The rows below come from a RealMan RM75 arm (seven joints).
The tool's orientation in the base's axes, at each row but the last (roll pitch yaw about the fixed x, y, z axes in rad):
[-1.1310 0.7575 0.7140]
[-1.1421 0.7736 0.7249]
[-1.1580 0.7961 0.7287]
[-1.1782 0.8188 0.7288]
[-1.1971 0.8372 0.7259]
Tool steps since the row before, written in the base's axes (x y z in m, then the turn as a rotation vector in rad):
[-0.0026 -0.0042 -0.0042 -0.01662 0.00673 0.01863]
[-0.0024 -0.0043 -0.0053 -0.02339 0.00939 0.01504]
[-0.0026 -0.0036 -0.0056 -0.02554 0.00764 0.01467]
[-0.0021 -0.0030 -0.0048 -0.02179 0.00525 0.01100]
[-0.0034 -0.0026 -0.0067 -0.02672 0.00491 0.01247]
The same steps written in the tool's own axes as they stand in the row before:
[-0.0005 0.0051 -0.0040 -0.01872 -0.00038 0.01783]
[0.0004 0.0057 -0.0044 -0.01858 0.00675 0.02169]
[0.0010 0.0060 -0.0037 -0.02025 0.00885 0.02091]
[0.0011 0.0051 -0.0030 -0.01675 0.00872 0.01634]
[0.0021 0.0072 -0.0025 -0.02046 0.01161 0.01844]

